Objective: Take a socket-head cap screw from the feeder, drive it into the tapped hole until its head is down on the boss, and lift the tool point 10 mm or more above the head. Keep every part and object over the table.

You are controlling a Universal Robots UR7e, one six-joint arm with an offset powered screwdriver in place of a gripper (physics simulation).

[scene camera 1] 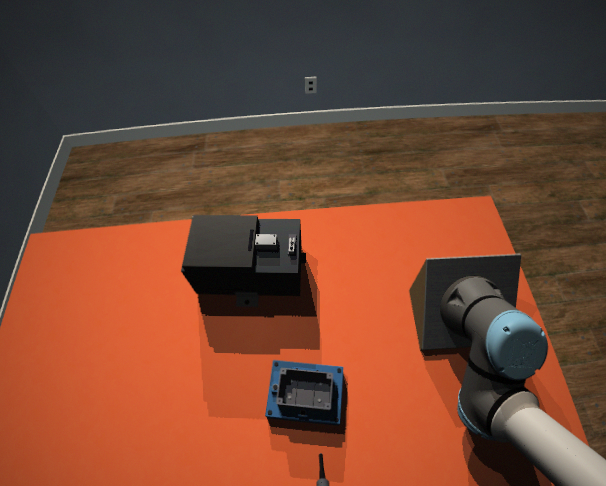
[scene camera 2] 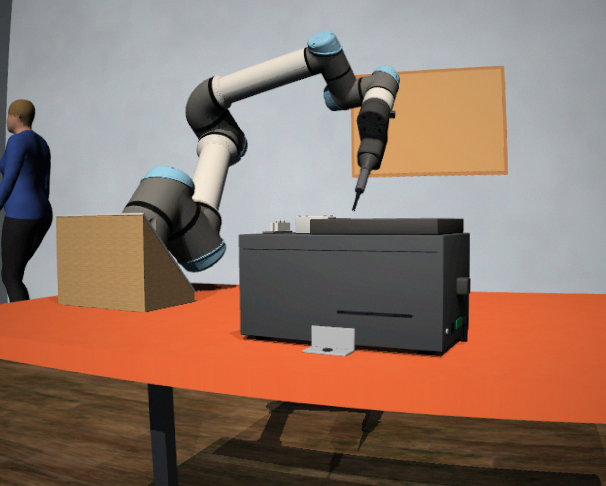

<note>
I see a screw feeder (scene camera 2: 283,293) and a blue fixture plate (scene camera 1: 283,413).
The screw feeder also shows in scene camera 1 (scene camera 1: 284,275).
</note>
